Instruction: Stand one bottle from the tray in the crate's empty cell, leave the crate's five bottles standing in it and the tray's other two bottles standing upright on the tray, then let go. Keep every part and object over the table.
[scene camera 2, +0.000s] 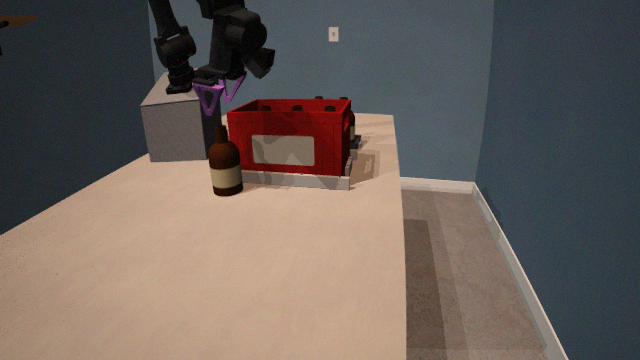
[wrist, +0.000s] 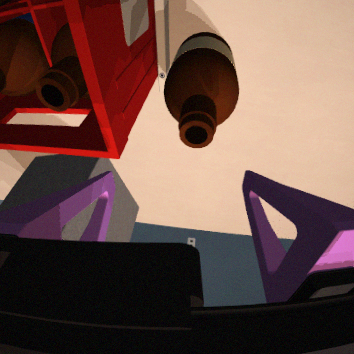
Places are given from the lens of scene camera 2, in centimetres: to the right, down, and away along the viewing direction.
gripper (scene camera 2: 218, 108): -22, -16, 63
brown bottle (scene camera 2: 224, 160): -21, -4, 64
